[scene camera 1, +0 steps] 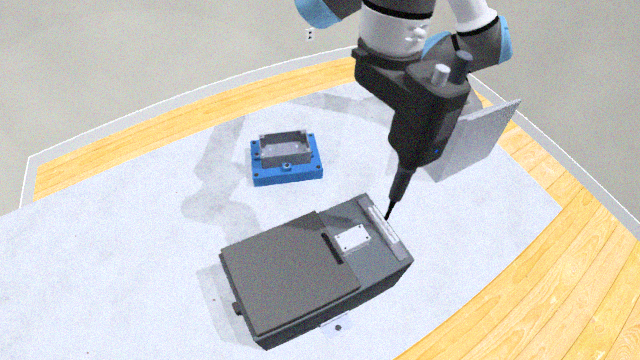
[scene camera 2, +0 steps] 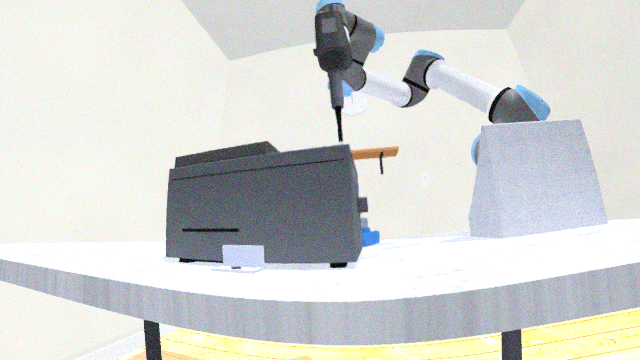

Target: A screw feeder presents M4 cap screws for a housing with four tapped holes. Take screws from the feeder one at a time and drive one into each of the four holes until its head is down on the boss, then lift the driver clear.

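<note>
The dark grey screw feeder stands on the table, with a pale rail along one end of its top. My screwdriver points down, its thin black bit tip at the rail, at about the height of the feeder's top. Whether a screw is on the tip is too small to tell. The open grey housing sits in the blue fixture, apart from the driver. Its corner bosses show in scene camera 1, but any screw heads in them are too small to make out.
A large pale slanted pedestal stands at the arm's base, behind the driver. A small pale bracket stands against the feeder's long side. An orange-brown board shows beyond the feeder.
</note>
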